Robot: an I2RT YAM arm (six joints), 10 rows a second.
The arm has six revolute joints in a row. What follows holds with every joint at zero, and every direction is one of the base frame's. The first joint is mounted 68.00 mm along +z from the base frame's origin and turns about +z. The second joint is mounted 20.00 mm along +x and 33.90 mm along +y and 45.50 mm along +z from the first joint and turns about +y. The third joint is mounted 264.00 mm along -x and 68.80 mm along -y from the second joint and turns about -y. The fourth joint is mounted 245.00 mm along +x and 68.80 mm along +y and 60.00 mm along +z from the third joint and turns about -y. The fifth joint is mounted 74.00 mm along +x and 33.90 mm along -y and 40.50 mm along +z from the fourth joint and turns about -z. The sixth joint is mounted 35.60 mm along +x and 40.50 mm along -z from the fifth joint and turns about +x. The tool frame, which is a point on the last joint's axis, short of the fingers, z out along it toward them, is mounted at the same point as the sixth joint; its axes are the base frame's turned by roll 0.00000, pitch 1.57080 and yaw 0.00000 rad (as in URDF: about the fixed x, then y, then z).
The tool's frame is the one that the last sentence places.
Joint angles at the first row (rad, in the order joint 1, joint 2, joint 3, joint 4, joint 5, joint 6):
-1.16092, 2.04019, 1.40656, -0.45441, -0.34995, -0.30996
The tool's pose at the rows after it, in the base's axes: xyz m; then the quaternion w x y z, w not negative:
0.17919 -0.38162 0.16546 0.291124 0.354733 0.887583 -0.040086
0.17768 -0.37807 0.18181 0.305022 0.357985 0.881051 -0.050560
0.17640 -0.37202 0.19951 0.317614 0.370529 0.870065 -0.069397
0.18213 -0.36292 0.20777 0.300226 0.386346 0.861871 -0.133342
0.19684 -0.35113 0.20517 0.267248 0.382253 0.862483 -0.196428
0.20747 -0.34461 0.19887 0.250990 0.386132 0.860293 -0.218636
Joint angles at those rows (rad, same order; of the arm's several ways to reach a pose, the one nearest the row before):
-1.16026, 2.02121, 1.41093, -0.46277, -0.34367, -0.31167
-1.16018, 1.97563, 1.40440, -0.46212, -0.34359, -0.29281
-1.15525, 1.91878, 1.38662, -0.44850, -0.32029, -0.25194
-1.12078, 1.87072, 1.34472, -0.39479, -0.17319, -0.21947
-1.06038, 1.85317, 1.30533, -0.34683, -0.00586, -0.22395
-1.02244, 1.86004, 1.28794, -0.32331, 0.07276, -0.20423

